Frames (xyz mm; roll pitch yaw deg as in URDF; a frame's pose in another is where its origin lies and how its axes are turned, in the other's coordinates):
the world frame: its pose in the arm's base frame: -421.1 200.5 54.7 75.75 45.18 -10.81
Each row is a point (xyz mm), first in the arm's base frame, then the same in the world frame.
Working: the arm's base frame: its pose in the world frame: 356.9 243.8 183.6 -80.01 0.59 46.18

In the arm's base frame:
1: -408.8 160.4 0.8
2: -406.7 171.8 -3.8
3: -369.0 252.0 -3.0
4: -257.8 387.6 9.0
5: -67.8 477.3 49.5
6: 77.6 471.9 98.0
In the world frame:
1: 52.1 -32.5 30.0
2: 55.3 -32.8 18.0
3: 70.2 4.0 -61.3
4: 120.7 107.7 -193.9
5: 211.7 282.6 -277.1
6: 278.7 420.0 -264.9

